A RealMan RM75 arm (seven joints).
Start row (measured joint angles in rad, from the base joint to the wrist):
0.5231 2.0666 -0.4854 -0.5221 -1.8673 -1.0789 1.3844
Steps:
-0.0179 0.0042 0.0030 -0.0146 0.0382 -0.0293 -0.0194
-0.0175 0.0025 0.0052 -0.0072 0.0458 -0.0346 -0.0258
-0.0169 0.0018 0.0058 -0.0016 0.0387 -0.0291 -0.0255
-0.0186 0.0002 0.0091 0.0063 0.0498 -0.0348 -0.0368
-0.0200 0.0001 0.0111 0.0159 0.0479 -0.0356 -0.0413
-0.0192 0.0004 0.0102 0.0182 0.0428 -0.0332 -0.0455
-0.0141 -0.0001 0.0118 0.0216 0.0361 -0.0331 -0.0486
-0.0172 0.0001 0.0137 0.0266 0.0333 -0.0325 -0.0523
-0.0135 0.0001 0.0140 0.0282 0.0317 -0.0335 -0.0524
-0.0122 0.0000 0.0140 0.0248 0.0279 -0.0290 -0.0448
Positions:
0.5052 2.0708 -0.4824 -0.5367 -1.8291 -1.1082 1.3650
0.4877 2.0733 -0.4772 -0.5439 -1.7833 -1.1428 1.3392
0.4708 2.0751 -0.4714 -0.5455 -1.7446 -1.1719 1.3137
0.4522 2.0753 -0.4623 -0.5392 -1.6948 -1.2067 1.2769
0.4322 2.0754 -0.4512 -0.5233 -1.6469 -1.2423 1.2356
0.4130 2.0758 -0.4410 -0.5051 -1.6041 -1.2755 1.1901
0.3989 2.0757 -0.4292 -0.4835 -1.5680 -1.3086 1.1415
0.3817 2.0758 -0.4155 -0.4569 -1.5347 -1.3411 1.0892
0.3682 2.0759 -0.4015 -0.4287 -1.5030 -1.3746 1.0368
0.3560 2.0759 -0.3875 -0.4039 -1.4751 -1.4036 0.9920

